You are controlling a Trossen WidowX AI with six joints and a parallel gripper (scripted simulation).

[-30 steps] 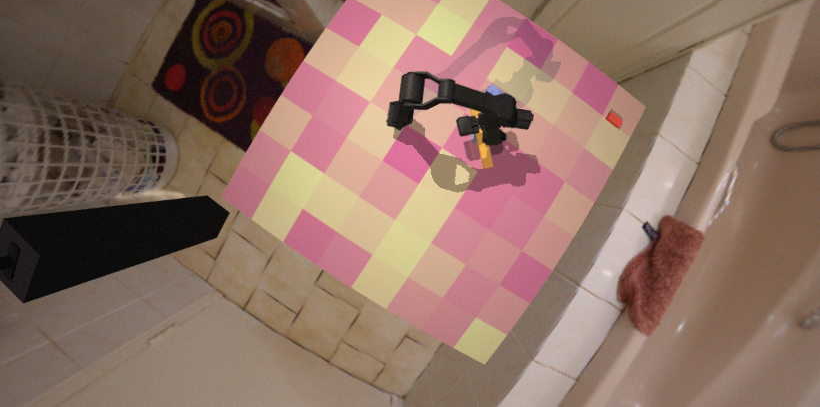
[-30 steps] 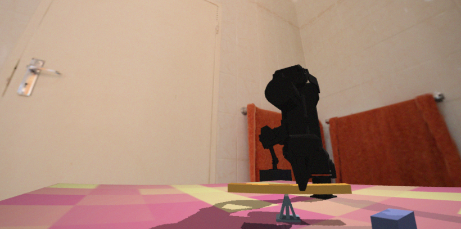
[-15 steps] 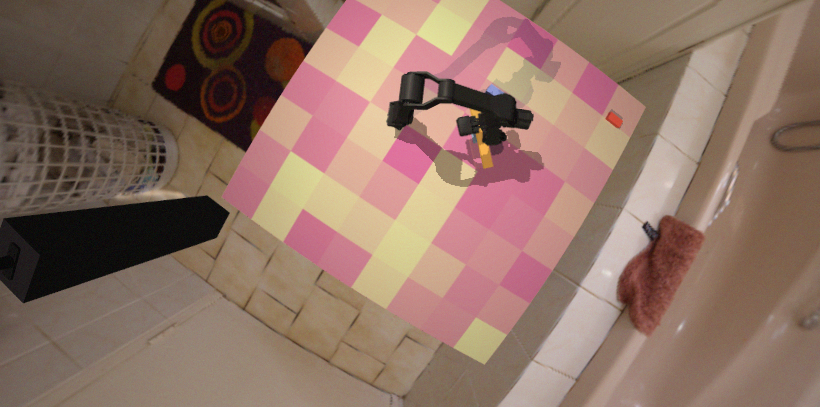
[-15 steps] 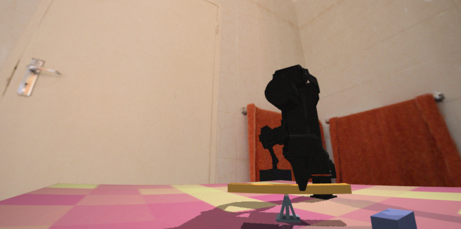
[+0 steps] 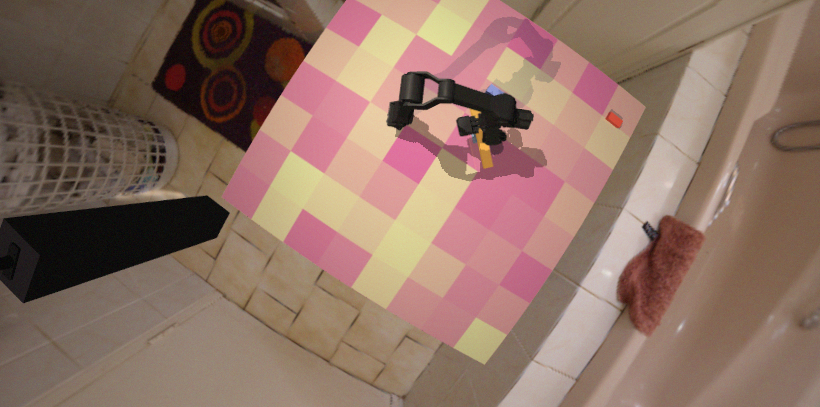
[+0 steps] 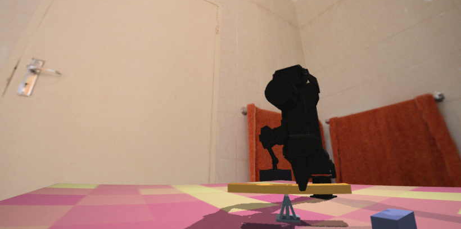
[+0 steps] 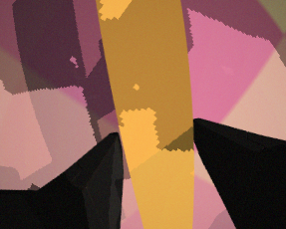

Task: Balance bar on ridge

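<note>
The bar lies 20 mm ahead of my gripper tip and 20 mm to the right of it. Also, from my gripper tip: blue cube (10 mm behind, 150 mm to the left, 40 mm below); red block (470 mm ahead, 370 mm to the left, 50 mm below).
</note>
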